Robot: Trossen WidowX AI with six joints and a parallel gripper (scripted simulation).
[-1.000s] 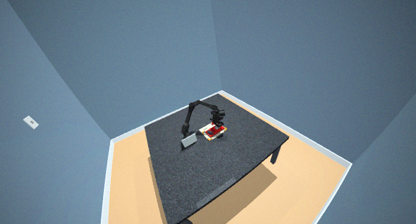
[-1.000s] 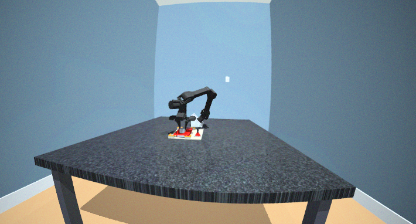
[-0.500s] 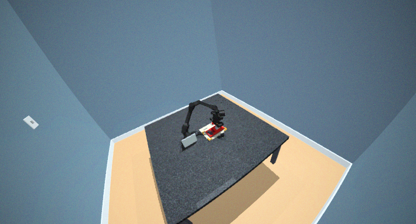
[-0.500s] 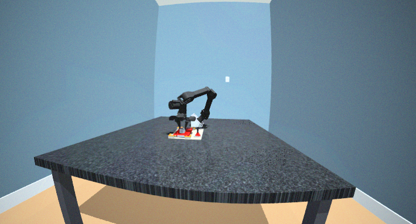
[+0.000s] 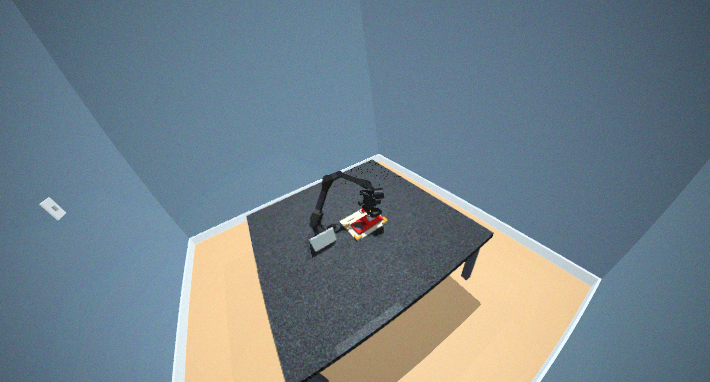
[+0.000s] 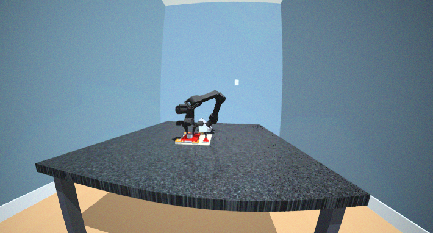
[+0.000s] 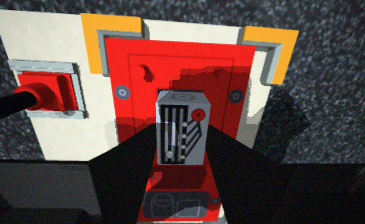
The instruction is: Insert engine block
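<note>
The grey engine block lies 10 mm below my gripper tip.
</note>
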